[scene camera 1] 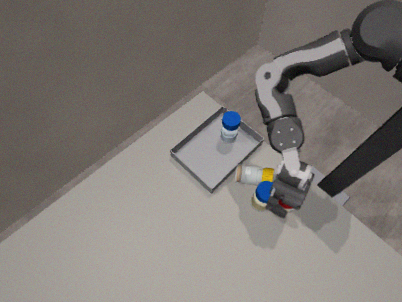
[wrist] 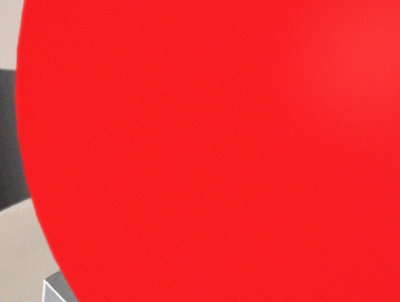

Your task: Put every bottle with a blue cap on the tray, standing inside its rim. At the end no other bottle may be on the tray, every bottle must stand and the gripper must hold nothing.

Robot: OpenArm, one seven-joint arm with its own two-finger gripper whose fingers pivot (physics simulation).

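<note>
A blue-capped bottle [scene camera 1: 230,125] stands inside the rim of the grey tray [scene camera 1: 192,173], near its back corner. A second blue-capped bottle [scene camera 1: 263,194] stands outside the tray, just left of my gripper. A yellow-capped bottle [scene camera 1: 254,175] lies on its side by the tray's right rim, its cap towards the gripper. My gripper [scene camera 1: 285,203] is open and low over the red-capped bottle, whose red cap [scene camera 1: 286,204] [wrist: 200,150] is mostly hidden under it in the scene view and fills most of the wrist view. One finger shows; the other is hidden.
A black post [scene camera 1: 367,152] stands beyond the table's right edge. The pale table [scene camera 1: 150,225] carries the tray and bottles. A corner of the tray [wrist: 54,291] shows at the bottom left of the wrist view.
</note>
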